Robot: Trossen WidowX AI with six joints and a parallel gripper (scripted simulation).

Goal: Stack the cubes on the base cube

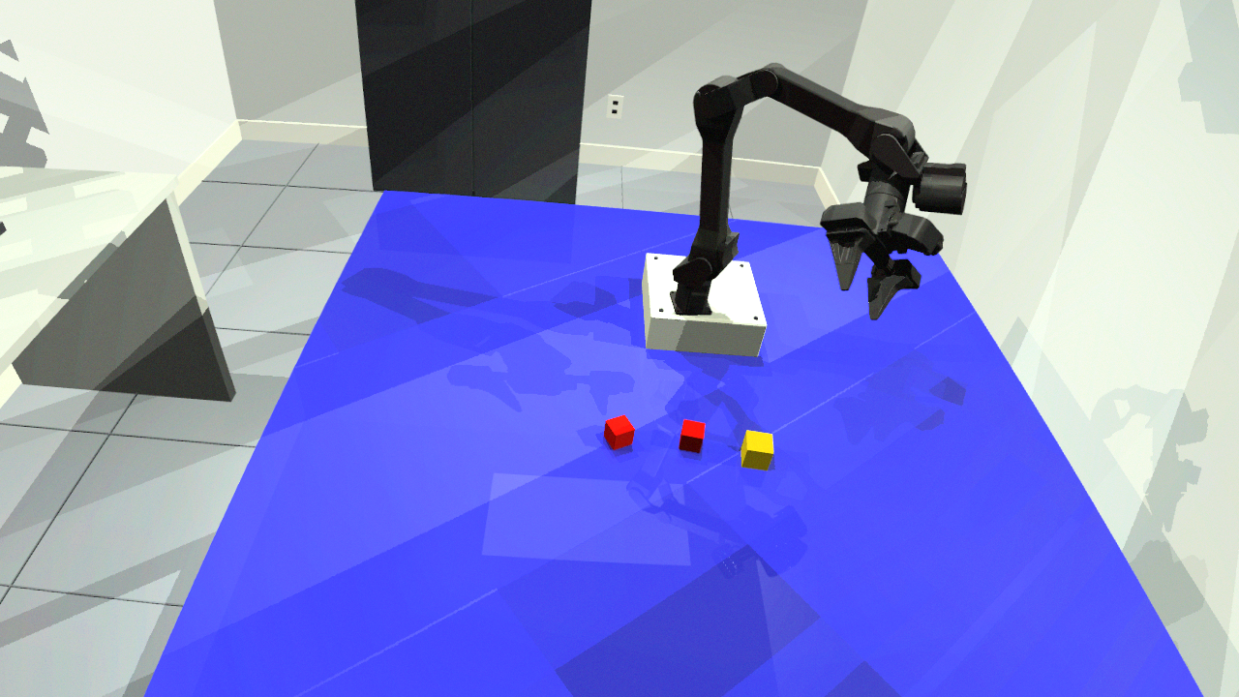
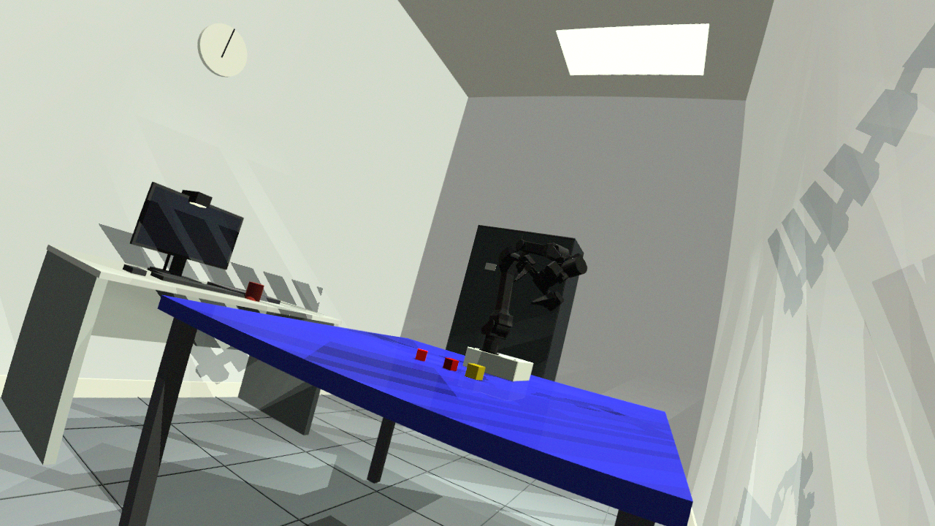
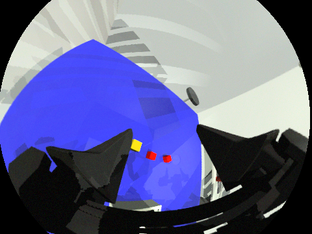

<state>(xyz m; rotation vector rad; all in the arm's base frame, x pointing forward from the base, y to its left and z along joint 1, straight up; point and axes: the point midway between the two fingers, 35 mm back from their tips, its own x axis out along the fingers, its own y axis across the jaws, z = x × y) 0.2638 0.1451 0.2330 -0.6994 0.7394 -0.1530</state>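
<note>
Now: gripper tip 27 cm above the yellow cube, 8 cm to the left of it and 1 cm short of it.
</note>
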